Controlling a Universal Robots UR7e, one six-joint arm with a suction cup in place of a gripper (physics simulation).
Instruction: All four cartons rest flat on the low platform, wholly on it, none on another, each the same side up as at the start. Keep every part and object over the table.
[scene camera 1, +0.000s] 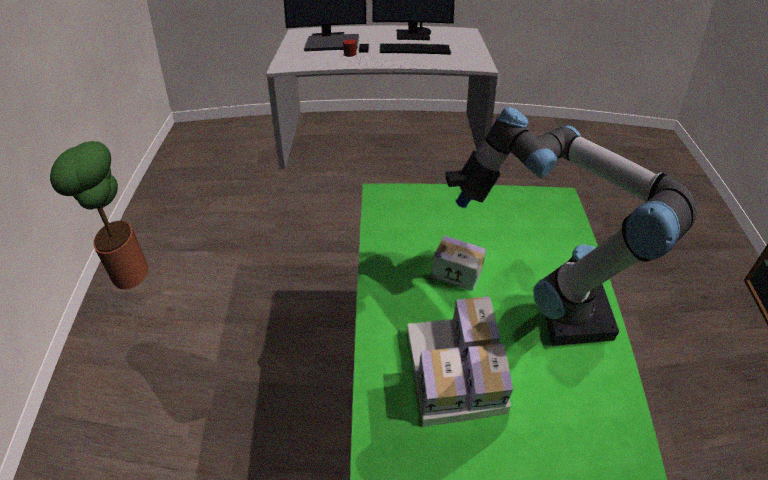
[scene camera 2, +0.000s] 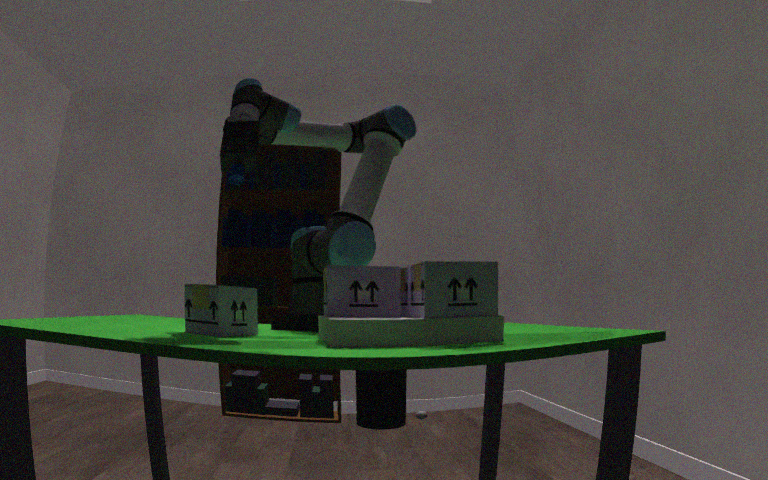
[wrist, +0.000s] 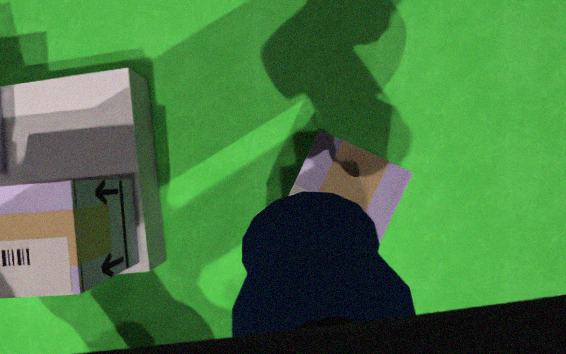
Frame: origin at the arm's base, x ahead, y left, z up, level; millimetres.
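Where they show: hand, tool point: (scene camera 1: 461, 203) (scene camera 2: 236, 179) (wrist: 310, 253); arm's base, link origin: (scene camera 2: 315, 314).
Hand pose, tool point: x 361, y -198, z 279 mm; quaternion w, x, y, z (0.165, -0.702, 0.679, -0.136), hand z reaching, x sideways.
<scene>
Each offset is from my tool point to the top centre of the thing.
One carton @[24 mm back, 27 mm right, 222 mm down] (scene camera 1: 458, 263) (scene camera 2: 220, 310) (wrist: 345, 187) stands upright on the green table, turned at an angle, apart from the low platform @[42 mm ahead, 348 mm left, 275 mm down] (scene camera 1: 419, 340) (scene camera 2: 410, 332) (wrist: 75, 102). Three upright cartons rest on the platform: one at its back right (scene camera 1: 476, 322) (scene camera 2: 363, 291) (wrist: 35, 225), one at its front left (scene camera 1: 443, 376) (scene camera 2: 461, 288), one at its front right (scene camera 1: 489, 376). The platform's back left corner is bare in scene camera 1. My suction gripper (scene camera 1: 462, 201) (scene camera 2: 236, 178) (wrist: 311, 220) is off and holds nothing. It hangs high above the table and hides part of the loose carton in the wrist view.
The arm's base (scene camera 1: 583, 331) stands on the table right of the platform and cartons. A desk (scene camera 1: 385, 65) with monitors stands behind the table, a potted plant (scene camera 1: 121, 254) at the left. A dark bookshelf (scene camera 2: 336, 198) stands behind the arm in scene camera 2.
</scene>
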